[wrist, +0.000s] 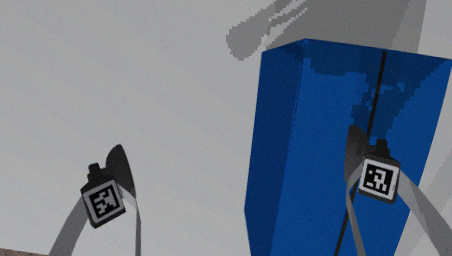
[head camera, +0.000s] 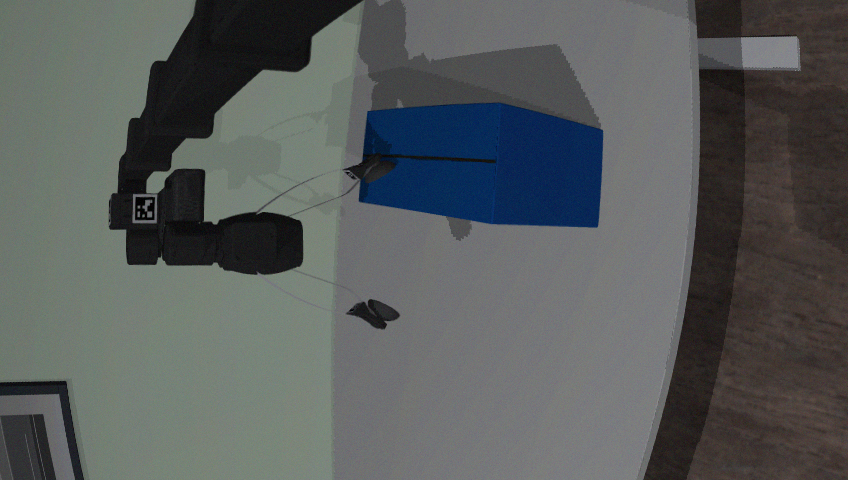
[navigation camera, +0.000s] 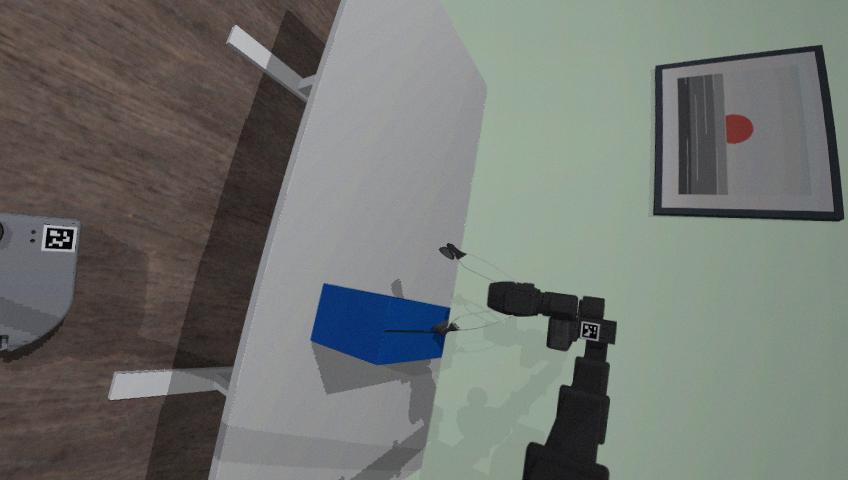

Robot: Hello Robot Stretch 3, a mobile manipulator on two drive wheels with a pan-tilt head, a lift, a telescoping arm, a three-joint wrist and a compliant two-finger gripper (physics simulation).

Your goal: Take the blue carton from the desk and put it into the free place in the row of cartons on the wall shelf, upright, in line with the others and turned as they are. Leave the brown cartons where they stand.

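Places are measured from the robot's base along level axes (x right, y ahead, z up), in metres.
Pixels of known places: gripper, fingertip midpoint: (head camera: 393, 240) (navigation camera: 436, 288).
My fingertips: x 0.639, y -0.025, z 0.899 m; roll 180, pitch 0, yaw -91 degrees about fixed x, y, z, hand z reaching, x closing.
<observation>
Behind a point stands the place of what it marks.
The blue carton (head camera: 547, 172) @[x 0.461, y -0.088, z 0.825 m] (navigation camera: 351, 321) @[x 0.460, y -0.091, z 0.821 m] (wrist: 325, 150) rests on the desk (head camera: 476, 368) @[x 0.701, y 0.159, z 0.720 m] (navigation camera: 386, 148) @[x 0.630, y 0.305, z 0.720 m] (wrist: 175, 100); a thin black line runs along one face. My gripper (head camera: 380, 240) @[x 0.639, y -0.025, z 0.899 m] (navigation camera: 446, 289) @[x 0.639, y -0.025, z 0.899 m] (wrist: 236, 154) @[x 0.639, y -0.025, z 0.899 m] is open and holds nothing. In the wrist view its right finger shows in front of the carton's lined face, and its left finger shows over bare desk to the carton's left. The gap between the fingers is offset to one side of the carton. Whether the right finger touches the carton, I cannot tell. The wall shelf and the brown cartons do not show.
A green wall (head camera: 178, 344) @[x 1.191, y 0.160, z 1.069 m] (navigation camera: 565, 148) @[x 1.246, y 0.483, z 1.056 m] rises behind the desk. A framed picture (head camera: 35, 416) @[x 1.192, y 0.304, z 1.428 m] (navigation camera: 737, 130) @[x 1.227, y 0.505, z 1.565 m] hangs on it. My extended arm (head camera: 238, 59) @[x 0.250, y -0.078, z 1.232 m] (navigation camera: 577, 410) @[x 0.357, y -0.086, z 1.223 m] runs along the wall. White desk legs (navigation camera: 267, 62) (navigation camera: 148, 384) and my base (navigation camera: 35, 279) @[x 0.096, y -0.098, z 0.160 m] stand on the wooden floor.
</observation>
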